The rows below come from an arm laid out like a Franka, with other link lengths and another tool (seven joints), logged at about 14 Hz.
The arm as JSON. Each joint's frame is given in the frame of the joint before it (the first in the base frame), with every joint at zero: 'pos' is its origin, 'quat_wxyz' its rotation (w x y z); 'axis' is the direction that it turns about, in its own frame. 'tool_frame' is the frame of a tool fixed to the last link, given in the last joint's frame.
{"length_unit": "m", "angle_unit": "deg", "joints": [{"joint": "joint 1", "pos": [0.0, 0.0, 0.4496], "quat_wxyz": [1.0, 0.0, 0.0, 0.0], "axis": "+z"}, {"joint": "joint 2", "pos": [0.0, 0.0, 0.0], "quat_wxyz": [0.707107, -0.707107, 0.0, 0.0], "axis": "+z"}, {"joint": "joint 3", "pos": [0.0, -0.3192, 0.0], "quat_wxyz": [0.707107, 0.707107, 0.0, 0.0], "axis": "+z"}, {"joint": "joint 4", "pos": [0.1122, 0.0, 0.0], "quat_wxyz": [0.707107, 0.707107, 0.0, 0.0], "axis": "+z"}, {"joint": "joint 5", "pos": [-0.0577, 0.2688, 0.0], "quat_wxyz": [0.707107, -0.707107, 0.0, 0.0], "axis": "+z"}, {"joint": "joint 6", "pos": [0.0, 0.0, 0.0], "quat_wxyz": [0.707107, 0.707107, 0.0, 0.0], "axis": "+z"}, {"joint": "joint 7", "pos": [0.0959, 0.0, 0.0], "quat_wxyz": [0.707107, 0.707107, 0.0, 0.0], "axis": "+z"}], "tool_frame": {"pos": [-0.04, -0.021, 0.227], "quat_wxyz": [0.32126, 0.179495, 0.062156, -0.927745]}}
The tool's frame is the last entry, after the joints.
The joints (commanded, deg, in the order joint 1, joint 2, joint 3, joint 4, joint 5, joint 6, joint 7), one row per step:
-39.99 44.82 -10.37 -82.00 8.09 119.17 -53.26
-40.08 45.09 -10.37 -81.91 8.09 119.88 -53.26
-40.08 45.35 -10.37 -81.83 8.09 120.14 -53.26
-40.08 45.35 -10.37 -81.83 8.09 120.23 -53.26
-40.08 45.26 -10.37 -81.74 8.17 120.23 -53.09
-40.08 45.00 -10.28 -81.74 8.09 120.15 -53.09
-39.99 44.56 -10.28 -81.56 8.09 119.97 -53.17
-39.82 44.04 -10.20 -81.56 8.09 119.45 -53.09
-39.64 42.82 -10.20 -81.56 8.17 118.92 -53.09
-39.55 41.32 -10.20 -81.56 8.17 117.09 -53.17
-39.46 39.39 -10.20 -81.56 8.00 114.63 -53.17
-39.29 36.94 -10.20 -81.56 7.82 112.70 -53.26
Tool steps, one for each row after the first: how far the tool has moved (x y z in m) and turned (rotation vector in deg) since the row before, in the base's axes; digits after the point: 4 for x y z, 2 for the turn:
0.0008 -0.0026 -0.0019 -0.45 -0.29 -0.07
0.0003 -0.0006 -0.0021 -0.10 -0.01 0.01
0.0002 -0.0003 0.0000 -0.07 -0.06 0.00
0.0009 -0.0003 0.0013 -0.10 -0.17 -0.20
0.0009 0.0001 0.0025 -0.09 -0.14 0.11
0.0022 -0.0006 0.0052 -0.27 -0.35 0.19
0.0019 0.0023 0.0049 0.11 -0.11 0.14
0.0032 0.0006 0.0120 -0.32 -0.66 0.13
-0.0006 0.0036 0.0140 0.48 -0.03 0.17
-0.0020 0.0048 0.0180 0.61 0.15 0.19
0.0002 0.0033 0.0234 -0.14 -0.57 0.37

